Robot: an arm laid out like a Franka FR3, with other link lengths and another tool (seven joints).
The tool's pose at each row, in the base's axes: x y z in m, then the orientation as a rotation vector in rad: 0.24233, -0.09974, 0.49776, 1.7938, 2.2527, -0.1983; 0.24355, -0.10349, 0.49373, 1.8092, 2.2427, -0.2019; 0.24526, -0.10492, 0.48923, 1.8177, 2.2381, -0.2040; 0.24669, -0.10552, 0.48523, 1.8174, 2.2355, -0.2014; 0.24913, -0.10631, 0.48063, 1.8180, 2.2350, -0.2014; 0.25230, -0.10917, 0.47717, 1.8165, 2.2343, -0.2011; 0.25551, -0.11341, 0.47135, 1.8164, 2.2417, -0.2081
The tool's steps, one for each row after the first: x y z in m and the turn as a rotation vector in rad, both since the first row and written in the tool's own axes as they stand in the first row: -0.00263, 0.00011, 0.00498, 0.0049, -0.0002, 0.0120; -0.00307, 0.00121, 0.00986, 0.0081, 0.0003, 0.0181; -0.00280, 0.00226, 0.01402, 0.0054, -0.0006, 0.0195; -0.00276, 0.00421, 0.01891, 0.0055, -0.0006, 0.0200; -0.00512, 0.00645, 0.02333, 0.0044, -0.0017, 0.0196; -0.00813, 0.00830, 0.03038, 0.0112, 0.0004, 0.0154
